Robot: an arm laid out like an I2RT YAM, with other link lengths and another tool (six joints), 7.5 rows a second.
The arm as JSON. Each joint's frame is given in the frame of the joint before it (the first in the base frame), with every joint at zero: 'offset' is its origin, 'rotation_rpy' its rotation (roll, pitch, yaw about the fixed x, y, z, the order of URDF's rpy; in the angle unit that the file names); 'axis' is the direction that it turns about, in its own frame. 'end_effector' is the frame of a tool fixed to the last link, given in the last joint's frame.
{
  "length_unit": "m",
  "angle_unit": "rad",
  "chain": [
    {
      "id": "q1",
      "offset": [
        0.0,
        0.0,
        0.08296
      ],
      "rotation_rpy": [
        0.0,
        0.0,
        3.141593
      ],
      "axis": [
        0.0,
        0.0,
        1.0
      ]
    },
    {
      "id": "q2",
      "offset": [
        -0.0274,
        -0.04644,
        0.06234
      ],
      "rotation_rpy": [
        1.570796,
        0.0,
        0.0
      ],
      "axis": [
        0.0,
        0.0,
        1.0
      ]
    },
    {
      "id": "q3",
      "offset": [
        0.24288,
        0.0,
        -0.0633
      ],
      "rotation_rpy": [
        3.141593,
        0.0,
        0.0
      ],
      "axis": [
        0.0,
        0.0,
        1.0
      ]
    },
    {
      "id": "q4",
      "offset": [
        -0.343,
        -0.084,
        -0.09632
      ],
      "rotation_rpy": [
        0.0,
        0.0,
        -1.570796
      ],
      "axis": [
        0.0,
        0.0,
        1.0
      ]
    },
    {
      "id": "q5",
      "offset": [
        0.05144,
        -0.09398,
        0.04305
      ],
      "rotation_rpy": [
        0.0,
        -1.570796,
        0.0
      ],
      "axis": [
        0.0,
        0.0,
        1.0
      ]
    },
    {
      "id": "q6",
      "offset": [
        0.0,
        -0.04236,
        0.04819
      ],
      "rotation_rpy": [
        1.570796,
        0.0,
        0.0
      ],
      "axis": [
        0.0,
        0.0,
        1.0
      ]
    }
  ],
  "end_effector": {
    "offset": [
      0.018,
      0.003,
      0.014
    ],
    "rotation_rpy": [
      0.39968,
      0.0,
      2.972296
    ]
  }
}
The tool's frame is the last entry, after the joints.
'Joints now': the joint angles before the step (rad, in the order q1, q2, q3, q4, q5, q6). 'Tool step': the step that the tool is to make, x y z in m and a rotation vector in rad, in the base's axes. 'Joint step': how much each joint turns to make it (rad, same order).
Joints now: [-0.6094 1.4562 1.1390 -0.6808 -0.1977 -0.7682]
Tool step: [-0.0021 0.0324 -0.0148 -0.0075 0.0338 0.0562]
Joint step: [0.0625 -0.0557 -0.0861 0.0047 0.0243 -0.0079]
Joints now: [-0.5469 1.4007 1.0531 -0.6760 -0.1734 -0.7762]
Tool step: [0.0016 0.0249 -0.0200 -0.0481 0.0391 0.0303]
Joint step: [0.0623 -0.0210 -0.0740 0.0421 0.0689 -0.0042]
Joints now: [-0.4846 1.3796 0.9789 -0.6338 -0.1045 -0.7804]
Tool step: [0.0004 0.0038 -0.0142 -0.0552 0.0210 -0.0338]
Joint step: [0.0195 0.0074 -0.0382 0.0532 0.0778 0.0156]
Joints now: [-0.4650 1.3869 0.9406 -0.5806 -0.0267 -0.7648]
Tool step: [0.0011 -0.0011 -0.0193 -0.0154 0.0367 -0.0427]
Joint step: [0.0063 0.0422 -0.0136 0.0298 0.0508 0.0270]
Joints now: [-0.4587 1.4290 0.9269 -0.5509 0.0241 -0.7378]
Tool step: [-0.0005 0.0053 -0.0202 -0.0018 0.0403 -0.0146]
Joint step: [0.0154 0.0336 -0.0213 0.0187 0.0312 0.0172]
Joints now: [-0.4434 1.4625 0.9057 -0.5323 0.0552 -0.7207]
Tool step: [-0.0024 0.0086 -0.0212 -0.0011 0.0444 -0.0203]
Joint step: [0.0219 0.0313 -0.0262 0.0155 0.0363 0.0291]
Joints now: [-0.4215 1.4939 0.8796 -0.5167 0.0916 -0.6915]
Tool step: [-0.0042 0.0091 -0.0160 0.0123 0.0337 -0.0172]
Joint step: [0.0193 0.0174 -0.0244 0.0028 0.0169 0.0325]
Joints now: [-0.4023 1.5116 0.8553 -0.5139 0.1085 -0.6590]
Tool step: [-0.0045 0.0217 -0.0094 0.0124 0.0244 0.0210]
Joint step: [0.0480 -0.0156 -0.0379 -0.0079 0.0078 0.0261]
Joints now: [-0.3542 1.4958 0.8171 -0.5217 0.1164 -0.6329]
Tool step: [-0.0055 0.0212 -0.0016 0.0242 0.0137 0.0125]
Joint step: [0.0472 -0.0328 -0.0296 -0.0284 -0.0051 0.0392]
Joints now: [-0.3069 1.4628 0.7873 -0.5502 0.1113 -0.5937]
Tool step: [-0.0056 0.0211 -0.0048 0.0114 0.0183 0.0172]
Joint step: [0.0512 -0.0221 -0.0305 -0.0162 0.0055 0.0343]
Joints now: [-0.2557 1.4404 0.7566 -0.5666 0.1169 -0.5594]
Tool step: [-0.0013 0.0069 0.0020 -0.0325 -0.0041 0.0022]
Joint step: [0.0226 -0.0176 -0.0138 0.0067 0.0355 0.0096]
